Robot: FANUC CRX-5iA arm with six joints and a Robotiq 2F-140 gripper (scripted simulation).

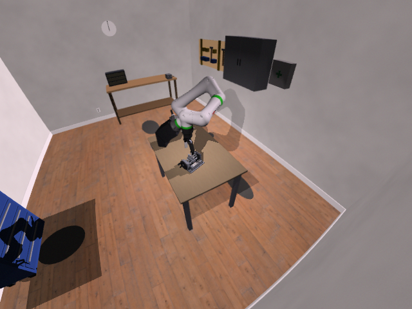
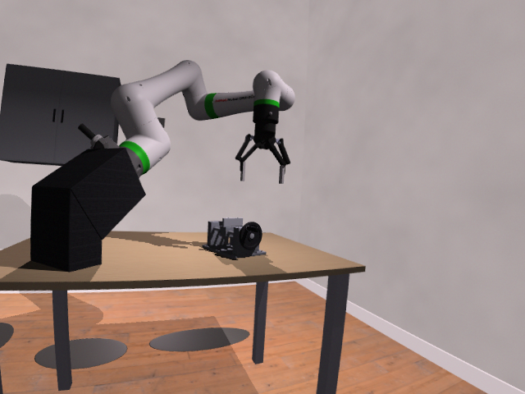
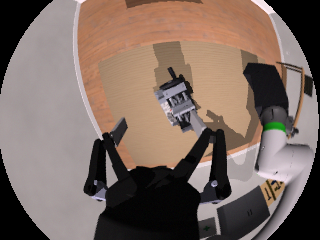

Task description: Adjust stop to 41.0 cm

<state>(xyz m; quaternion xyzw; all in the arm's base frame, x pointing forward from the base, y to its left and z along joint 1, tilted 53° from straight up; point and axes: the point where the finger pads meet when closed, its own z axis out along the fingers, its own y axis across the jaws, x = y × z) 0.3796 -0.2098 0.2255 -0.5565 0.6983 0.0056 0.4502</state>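
Now: hand 50 mm past the black handwheel, 80 mm to the left of it and 170 mm above it. The rest, counted from my hand: grey stop 80 mm behind, 50 mm to the left, 180 mm below.
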